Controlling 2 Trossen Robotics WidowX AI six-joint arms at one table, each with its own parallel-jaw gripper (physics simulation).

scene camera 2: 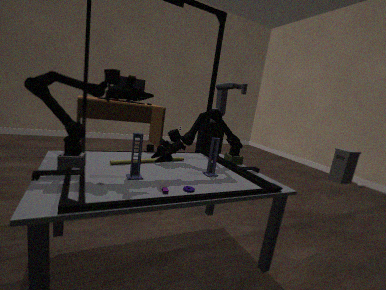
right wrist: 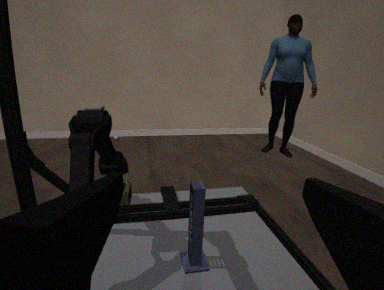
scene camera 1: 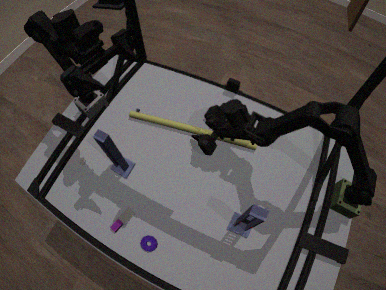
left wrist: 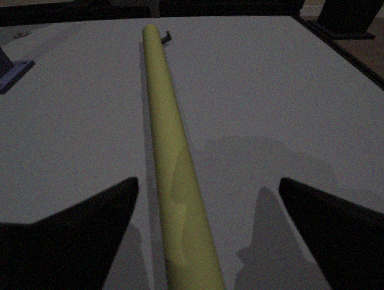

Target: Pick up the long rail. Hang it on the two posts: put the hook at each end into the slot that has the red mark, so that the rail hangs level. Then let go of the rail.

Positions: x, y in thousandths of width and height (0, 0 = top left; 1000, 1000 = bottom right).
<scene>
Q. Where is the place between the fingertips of my left gripper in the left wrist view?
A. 546, 636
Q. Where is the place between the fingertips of my right gripper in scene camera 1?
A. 315, 253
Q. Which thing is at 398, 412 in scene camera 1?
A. A long yellow rail.
</scene>
